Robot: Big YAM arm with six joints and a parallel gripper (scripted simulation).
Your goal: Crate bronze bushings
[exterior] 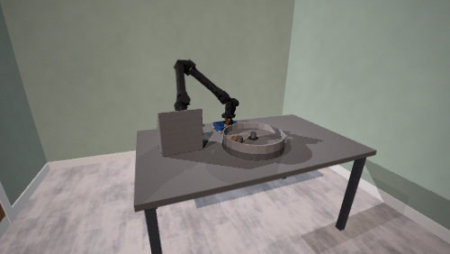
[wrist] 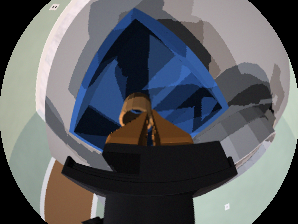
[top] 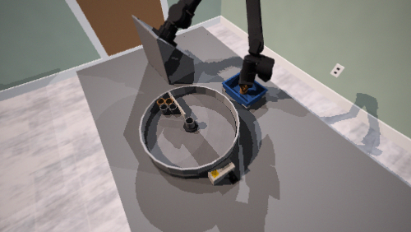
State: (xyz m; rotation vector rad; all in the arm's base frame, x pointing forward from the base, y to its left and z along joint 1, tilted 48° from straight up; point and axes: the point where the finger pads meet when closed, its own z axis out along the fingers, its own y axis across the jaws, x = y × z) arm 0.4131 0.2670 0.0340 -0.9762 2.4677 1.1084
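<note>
My gripper is now 10 mm past the blue crate, 10 mm to the right of it and 20 mm above it. The rest, counted from my hand: round turning table (30 mm ahead, 350 mm to the right, 10 mm above).
</note>
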